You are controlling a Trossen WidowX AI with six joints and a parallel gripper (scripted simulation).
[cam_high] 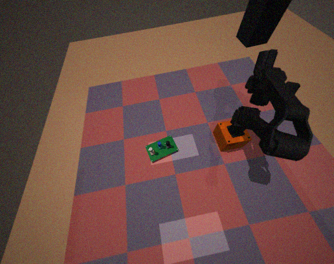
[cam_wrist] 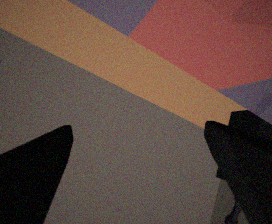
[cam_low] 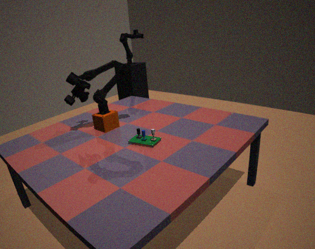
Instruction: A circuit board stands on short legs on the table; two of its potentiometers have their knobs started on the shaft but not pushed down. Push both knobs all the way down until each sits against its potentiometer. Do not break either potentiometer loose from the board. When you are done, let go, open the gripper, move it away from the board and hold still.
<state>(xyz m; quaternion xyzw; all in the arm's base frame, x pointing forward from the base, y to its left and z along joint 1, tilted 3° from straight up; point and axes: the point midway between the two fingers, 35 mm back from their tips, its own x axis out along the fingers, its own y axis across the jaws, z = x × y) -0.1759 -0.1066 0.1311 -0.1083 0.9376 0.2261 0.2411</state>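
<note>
Right now the blue knob is 59 cm ahead of my gripper tip, 15 cm below it and 6 cm to the left of it. From my gripper tip the other things lie so: white knob 64 cm ahead, 14 cm below, 9 cm to the left.
</note>
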